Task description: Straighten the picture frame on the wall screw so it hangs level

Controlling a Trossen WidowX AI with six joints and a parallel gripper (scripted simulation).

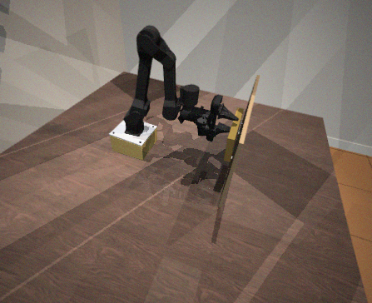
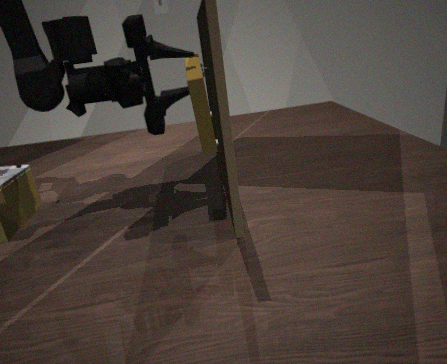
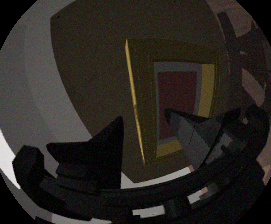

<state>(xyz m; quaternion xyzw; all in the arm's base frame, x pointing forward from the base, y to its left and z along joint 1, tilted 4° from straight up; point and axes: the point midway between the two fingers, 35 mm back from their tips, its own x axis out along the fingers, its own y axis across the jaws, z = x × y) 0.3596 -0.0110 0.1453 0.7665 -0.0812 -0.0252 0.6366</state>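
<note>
The picture frame is 50 mm below my gripper tip, 10 mm to the left of it and 10 mm ahead of it. Round my gripper tip: wooden wall panel: 60 mm below, 20 mm to the left, 20 mm ahead.
</note>
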